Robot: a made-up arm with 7 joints. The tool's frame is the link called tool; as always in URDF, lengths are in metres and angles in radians. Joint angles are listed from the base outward. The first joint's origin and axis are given. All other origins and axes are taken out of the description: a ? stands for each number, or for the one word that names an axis. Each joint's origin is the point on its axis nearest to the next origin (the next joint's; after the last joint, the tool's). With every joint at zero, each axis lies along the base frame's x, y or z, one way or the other. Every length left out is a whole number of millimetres.
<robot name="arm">
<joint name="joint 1" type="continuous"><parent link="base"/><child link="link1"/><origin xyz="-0.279 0.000 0.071" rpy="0.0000 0.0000 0.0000"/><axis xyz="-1 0 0"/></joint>
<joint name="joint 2" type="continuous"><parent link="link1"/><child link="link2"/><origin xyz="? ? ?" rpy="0.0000 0.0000 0.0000"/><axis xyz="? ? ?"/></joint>
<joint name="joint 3" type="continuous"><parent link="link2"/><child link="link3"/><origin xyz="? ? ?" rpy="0.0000 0.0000 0.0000"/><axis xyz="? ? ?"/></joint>
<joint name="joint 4" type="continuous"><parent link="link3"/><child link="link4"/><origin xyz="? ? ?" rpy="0.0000 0.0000 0.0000"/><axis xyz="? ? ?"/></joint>
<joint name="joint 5" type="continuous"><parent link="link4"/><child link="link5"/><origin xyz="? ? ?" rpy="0.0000 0.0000 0.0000"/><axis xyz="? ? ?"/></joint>
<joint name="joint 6" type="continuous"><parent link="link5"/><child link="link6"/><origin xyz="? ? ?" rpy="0.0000 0.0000 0.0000"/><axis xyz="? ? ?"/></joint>
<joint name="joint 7" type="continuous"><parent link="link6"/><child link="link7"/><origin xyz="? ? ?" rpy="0.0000 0.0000 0.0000"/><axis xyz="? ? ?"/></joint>
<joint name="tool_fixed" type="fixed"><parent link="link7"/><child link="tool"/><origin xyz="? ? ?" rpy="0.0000 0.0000 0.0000"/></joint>
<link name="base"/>
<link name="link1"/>
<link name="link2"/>
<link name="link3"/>
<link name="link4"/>
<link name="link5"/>
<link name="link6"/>
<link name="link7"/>
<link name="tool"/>
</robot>
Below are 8 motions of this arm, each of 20 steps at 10 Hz.
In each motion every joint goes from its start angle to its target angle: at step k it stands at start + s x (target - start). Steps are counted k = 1, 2, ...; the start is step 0. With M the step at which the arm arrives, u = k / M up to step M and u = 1 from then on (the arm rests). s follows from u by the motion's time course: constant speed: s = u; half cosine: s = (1 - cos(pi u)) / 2; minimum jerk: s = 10 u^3 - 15 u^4 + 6 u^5.
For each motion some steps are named. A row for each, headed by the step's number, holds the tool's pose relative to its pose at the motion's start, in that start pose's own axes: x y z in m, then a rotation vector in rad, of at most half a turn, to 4 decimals.
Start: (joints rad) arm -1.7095 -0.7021 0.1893 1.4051 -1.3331 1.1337 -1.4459
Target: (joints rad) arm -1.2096 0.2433 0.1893 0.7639 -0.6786 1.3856 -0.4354
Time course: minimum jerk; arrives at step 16
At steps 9, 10, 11, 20:
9: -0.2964 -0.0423 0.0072 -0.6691 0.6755 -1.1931
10: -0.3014 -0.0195 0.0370 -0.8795 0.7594 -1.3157
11: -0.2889 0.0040 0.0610 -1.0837 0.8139 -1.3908
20: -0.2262 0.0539 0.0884 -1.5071 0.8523 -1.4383

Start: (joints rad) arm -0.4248 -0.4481 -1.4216 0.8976 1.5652 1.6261 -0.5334
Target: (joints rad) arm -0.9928 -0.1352 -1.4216 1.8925 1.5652 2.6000 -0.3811
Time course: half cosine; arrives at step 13
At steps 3, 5, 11, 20:
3: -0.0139 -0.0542 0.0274 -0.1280 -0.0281 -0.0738
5: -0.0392 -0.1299 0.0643 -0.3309 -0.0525 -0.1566
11: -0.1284 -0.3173 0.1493 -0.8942 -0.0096 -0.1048
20: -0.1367 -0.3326 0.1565 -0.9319 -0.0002 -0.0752

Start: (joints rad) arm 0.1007 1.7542 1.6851 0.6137 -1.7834 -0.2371 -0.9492
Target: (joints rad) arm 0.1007 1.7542 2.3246 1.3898 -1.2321 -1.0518 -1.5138
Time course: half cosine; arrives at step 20
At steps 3, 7, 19, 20:
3: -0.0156 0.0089 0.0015 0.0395 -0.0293 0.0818
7: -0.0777 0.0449 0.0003 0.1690 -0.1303 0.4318
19: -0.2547 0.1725 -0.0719 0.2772 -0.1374 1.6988
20: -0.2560 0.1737 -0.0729 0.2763 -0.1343 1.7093

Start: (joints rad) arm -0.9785 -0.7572 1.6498 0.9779 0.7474 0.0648 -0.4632
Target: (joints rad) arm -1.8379 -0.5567 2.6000 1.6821 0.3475 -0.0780 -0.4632
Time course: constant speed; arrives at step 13
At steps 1, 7, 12, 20:
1: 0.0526 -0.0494 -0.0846 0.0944 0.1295 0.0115
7: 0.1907 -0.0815 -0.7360 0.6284 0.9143 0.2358
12: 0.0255 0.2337 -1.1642 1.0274 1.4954 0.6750
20: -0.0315 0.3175 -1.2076 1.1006 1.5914 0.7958

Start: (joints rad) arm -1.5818 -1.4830 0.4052 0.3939 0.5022 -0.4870 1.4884
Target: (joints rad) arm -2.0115 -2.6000 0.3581 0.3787 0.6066 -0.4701 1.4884
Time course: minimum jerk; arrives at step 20
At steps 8, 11, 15, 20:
8: 0.1120 0.1609 -0.1072 -0.2999 0.1306 -0.1746
11: 0.2162 0.2468 -0.2420 -0.5479 0.2157 -0.3597
15: 0.3342 0.2695 -0.4052 -0.7993 0.2787 -0.5992
20: 0.3741 0.2596 -0.4586 -0.8784 0.2929 -0.6894

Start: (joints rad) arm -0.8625 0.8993 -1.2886 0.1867 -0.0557 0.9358 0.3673
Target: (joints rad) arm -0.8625 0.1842 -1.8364 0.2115 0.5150 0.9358 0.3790
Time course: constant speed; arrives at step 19
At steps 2, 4, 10, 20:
2: -0.0084 0.0355 -0.0154 0.0333 0.0342 0.0434
4: -0.0200 0.0704 -0.0287 0.0662 0.0677 0.0868
10: -0.0724 0.1690 -0.0551 0.1642 0.1640 0.2170
20: -0.1877 0.2845 -0.0568 0.3126 0.2977 0.4115

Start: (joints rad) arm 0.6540 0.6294 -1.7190 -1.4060 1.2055 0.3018 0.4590
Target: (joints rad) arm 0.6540 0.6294 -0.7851 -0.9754 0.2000 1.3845 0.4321
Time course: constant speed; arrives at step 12
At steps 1, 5, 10, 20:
1: -0.0426 -0.0105 0.0635 -0.0134 -0.1696 -0.0336
5: -0.2235 -0.0356 0.2252 -0.1213 -0.7971 -0.1403
10: -0.3841 -0.0605 0.2749 -0.3828 -1.4212 -0.1929
20: -0.4198 -0.0827 0.2706 -0.5176 -1.6061 -0.1825

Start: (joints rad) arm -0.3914 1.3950 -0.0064 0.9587 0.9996 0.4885 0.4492
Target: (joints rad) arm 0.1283 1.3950 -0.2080 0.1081 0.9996 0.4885 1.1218
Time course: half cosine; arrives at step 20
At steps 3, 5, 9, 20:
3: -0.0173 0.0116 0.0086 0.0021 -0.0237 0.0148
5: -0.0486 0.0297 0.0213 0.0077 -0.0606 0.0416
9: -0.1557 0.0708 0.0468 0.0372 -0.1449 0.1348
20: -0.4092 0.0640 0.0534 0.1236 -0.1766 0.3751

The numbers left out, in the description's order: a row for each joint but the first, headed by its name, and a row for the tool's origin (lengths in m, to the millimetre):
joint 2: xyz 0.000 0.479 -0.092, axis 0 -1 0
joint 3: xyz 0.035 0.000 -0.048, axis 1 0 0
joint 4: xyz 0.000 0.005 0.280, axis 0 1 0
joint 5: xyz 0.373 0.000 -0.072, axis 1 0 0
joint 6: xyz 0.000 -0.030 0.342, axis 0 -1 0
joint 7: xyz -0.023 0.000 0.192, axis 0 0 -1
tool: xyz 0.132 -0.022 0.000

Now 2 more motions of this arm.
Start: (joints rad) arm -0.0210 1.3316 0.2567 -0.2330 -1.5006 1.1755 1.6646
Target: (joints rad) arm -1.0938 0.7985 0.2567 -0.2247 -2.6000 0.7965 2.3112
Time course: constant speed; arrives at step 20
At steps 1, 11, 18, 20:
1: -0.0267 0.0139 -0.0457 -0.0762 -0.0205 0.0224
11: -0.2533 -0.0550 -0.5033 -0.7612 -0.2015 0.2498
18: -0.3619 -0.2629 -0.7069 -1.1190 -0.2704 0.4211
20: -0.3855 -0.3295 -0.7372 -1.1983 -0.2770 0.4684

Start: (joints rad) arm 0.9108 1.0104 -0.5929 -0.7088 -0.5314 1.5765 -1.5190
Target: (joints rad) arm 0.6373 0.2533 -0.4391 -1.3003 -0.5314 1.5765 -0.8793
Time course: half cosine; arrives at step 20
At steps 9, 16, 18, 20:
9: -0.0642 0.0444 -0.1191 0.0775 0.0153 -0.4345
16: -0.1608 0.1489 -0.2408 0.1736 0.1327 -0.9257
18: -0.1756 0.1691 -0.2558 0.1864 0.1589 -0.9956
20: -0.1807 0.1763 -0.2608 0.1906 0.1684 -1.0194

